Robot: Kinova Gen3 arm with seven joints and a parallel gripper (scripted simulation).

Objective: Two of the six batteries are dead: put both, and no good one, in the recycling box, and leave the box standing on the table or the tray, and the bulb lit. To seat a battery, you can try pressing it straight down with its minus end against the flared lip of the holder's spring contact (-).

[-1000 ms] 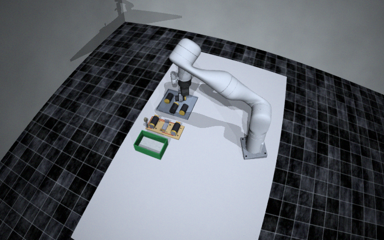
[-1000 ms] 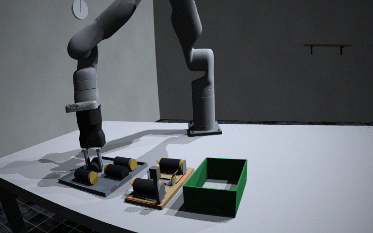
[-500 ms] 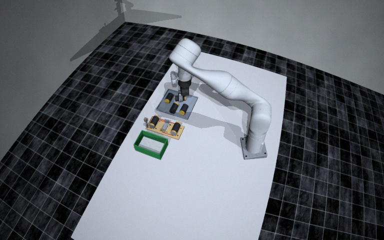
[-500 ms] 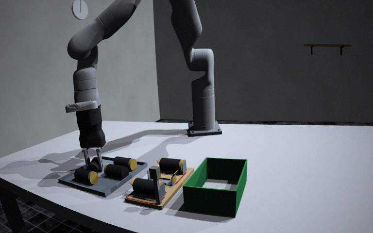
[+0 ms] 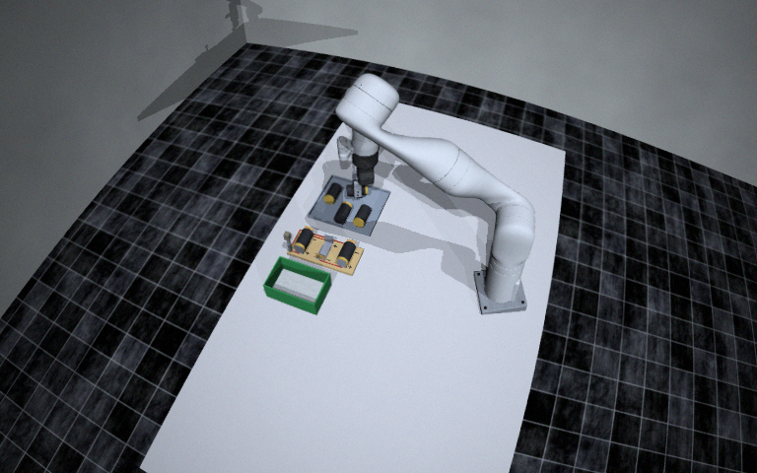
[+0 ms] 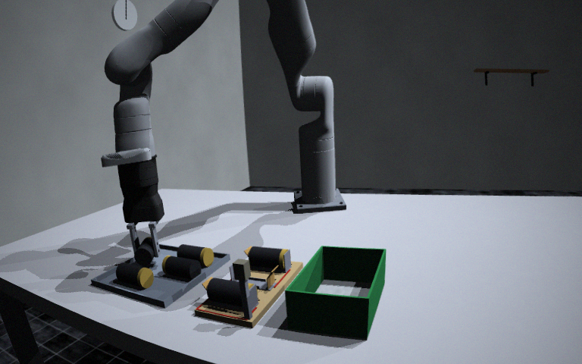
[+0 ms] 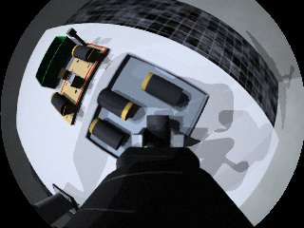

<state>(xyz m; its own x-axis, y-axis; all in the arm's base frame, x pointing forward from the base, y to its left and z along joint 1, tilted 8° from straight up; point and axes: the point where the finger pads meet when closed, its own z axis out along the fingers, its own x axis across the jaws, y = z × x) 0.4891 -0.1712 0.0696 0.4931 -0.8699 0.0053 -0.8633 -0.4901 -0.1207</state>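
My hand is 40 mm to the right of the grey tray, 40 mm above it and 10 mm short of it. The rest, counted from my hand: green recycling box 370 mm to the left, 30 mm below, 10 mm ahead.
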